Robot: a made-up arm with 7 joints. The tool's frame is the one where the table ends. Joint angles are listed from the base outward.
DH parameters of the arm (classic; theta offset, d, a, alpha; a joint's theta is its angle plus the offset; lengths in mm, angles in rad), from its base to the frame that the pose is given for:
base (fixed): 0 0 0 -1.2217
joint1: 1.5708 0 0 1.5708
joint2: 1.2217 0 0 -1.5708
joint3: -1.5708 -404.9 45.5 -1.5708
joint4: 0 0 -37.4 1.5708
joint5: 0 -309 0 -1.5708
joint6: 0 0 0 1.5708
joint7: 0 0 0 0
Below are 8 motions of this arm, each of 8 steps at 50 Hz.
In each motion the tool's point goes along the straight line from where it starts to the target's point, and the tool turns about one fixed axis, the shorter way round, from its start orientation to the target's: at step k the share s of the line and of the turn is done. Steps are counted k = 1, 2, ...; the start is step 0. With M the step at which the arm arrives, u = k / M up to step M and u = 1 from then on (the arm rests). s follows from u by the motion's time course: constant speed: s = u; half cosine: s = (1 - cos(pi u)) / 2; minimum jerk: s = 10 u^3 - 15 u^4 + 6 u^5.
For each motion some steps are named. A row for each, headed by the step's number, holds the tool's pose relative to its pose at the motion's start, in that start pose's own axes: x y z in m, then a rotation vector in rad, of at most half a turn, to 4 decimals.
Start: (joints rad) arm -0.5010 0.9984 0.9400 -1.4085 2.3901 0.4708 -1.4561
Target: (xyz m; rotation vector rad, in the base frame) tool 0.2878 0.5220 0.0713 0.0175 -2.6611 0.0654
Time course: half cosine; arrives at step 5
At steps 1, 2, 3, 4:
1: -0.0008 0.0001 0.0010 0.0005 -0.0005 0.0046
2: -0.0029 0.0003 0.0038 0.0018 -0.0019 0.0166
3: -0.0055 0.0006 0.0072 0.0033 -0.0037 0.0315
4: -0.0076 0.0008 0.0099 0.0046 -0.0051 0.0435

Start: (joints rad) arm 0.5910 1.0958 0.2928 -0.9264 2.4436 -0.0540 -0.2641
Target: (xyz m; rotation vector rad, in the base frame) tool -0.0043 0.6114 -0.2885 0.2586 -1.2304 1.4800
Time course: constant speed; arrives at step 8
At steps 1, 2, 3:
1: -0.0007 -0.0003 -0.0002 0.0010 0.0046 -0.0102
2: -0.0013 -0.0007 -0.0005 0.0021 0.0093 -0.0203
3: -0.0020 -0.0010 -0.0007 0.0031 0.0139 -0.0305

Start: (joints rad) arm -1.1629 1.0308 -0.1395 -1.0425 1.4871 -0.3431 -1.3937
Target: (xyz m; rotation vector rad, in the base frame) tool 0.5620 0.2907 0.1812 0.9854 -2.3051 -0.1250
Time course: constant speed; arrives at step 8
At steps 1, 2, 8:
1: 0.0002 -0.0007 0.0006 -0.0067 0.0007 0.0128
2: 0.0003 -0.0013 0.0013 -0.0135 0.0013 0.0256
8: 0.0013 -0.0054 0.0051 -0.0540 0.0052 0.1024

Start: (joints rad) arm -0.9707 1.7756 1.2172 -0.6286 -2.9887 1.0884 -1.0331
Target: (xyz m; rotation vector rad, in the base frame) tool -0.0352 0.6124 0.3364 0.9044 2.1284 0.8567
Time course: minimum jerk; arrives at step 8
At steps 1, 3, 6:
1: 0.0000 -0.0001 -0.0001 -0.0024 -0.0006 0.0003
3: -0.0008 -0.0014 -0.0010 -0.0411 -0.0104 0.0043
6: -0.0026 -0.0046 -0.0033 -0.1339 -0.0339 0.0142

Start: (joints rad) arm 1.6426 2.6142 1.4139 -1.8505 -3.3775 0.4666 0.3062
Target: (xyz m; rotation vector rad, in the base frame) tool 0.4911 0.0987 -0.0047 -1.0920 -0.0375 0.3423
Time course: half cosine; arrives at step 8
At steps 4, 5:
4: -0.0031 -0.0208 0.0257 -0.0533 -0.0334 -0.0126
5: -0.0043 -0.0288 0.0355 -0.0737 -0.0462 -0.0174

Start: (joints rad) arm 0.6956 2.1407 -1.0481 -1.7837 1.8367 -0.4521 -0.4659
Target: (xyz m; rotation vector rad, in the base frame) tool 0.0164 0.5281 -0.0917 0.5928 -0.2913 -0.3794
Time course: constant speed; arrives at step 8
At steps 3, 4, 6, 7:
3: 0.0046 0.0137 0.0027 0.0636 -0.0274 -0.0110
4: 0.0061 0.0182 0.0036 0.0848 -0.0366 -0.0147
6: 0.0092 0.0273 0.0054 0.1272 -0.0549 -0.0221
7: 0.0107 0.0319 0.0063 0.1484 -0.0640 -0.0258

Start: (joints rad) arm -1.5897 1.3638 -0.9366 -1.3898 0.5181 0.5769 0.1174
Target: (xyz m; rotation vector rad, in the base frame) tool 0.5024 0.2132 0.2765 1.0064 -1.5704 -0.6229
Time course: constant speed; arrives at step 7
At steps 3, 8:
3: -0.0138 -0.0008 -0.0022 0.0125 0.0357 -0.0307
8: -0.0323 -0.0018 -0.0052 0.0292 0.0833 -0.0715

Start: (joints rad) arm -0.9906 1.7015 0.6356 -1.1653 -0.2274 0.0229 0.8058
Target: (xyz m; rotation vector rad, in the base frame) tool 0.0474 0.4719 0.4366 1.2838 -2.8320 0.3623
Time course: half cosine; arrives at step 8
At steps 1, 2, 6, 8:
1: 0.0010 0.0012 -0.0002 0.0036 -0.0026 -0.0013
2: 0.0039 0.0045 -0.0006 0.0139 -0.0099 -0.0050
6: 0.0229 0.0262 -0.0036 0.0810 -0.0575 -0.0291
8: 0.0268 0.0307 -0.0043 0.0949 -0.0673 -0.0341

